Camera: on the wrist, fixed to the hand. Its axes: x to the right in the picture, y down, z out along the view.
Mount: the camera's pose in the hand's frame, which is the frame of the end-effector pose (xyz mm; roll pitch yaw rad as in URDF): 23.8 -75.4 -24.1 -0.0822 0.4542 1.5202
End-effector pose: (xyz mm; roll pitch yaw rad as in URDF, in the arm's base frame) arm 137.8 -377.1 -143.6 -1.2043 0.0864 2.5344
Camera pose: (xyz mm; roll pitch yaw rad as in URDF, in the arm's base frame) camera 142.2 -319.9 -84.1 2.6436 1.4737 0.5314
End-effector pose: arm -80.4 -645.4 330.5 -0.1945 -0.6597 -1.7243
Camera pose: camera -161.8 -657.5 337.9 -0.8490 0.4660 -0.6253
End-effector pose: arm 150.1 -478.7 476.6 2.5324 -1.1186 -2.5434
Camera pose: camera 166.7 -558.9 487.8 -1.8670 -0.4362 1.1628
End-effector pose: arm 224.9 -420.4 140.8 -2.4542 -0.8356 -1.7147
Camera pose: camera 272.2 -393.6 203.0 -2.3482 0.1211 -3.0813
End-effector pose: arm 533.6 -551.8 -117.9 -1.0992 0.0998 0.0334
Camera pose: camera 564.7 -606.5 -64.3 1.2107 1.5139 2.8737
